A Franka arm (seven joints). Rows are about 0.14 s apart.
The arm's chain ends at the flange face. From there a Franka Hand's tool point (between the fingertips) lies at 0.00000 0.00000 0.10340 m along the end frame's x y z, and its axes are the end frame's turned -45 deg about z.
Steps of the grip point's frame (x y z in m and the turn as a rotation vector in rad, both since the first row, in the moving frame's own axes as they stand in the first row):
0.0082, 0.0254, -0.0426, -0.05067, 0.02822, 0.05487
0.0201, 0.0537, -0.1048, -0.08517, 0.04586, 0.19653
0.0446, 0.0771, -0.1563, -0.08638, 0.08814, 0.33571
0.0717, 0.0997, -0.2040, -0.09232, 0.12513, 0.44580
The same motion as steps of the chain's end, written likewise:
0.0180, 0.0104, -0.0424, -0.01587, 0.05578, 0.05487
0.0430, 0.0200, -0.1043, -0.02780, 0.09265, 0.19653
0.0735, 0.0210, -0.1555, 0.00124, 0.12340, 0.33571
0.1054, 0.0186, -0.2028, 0.02320, 0.15376, 0.44580

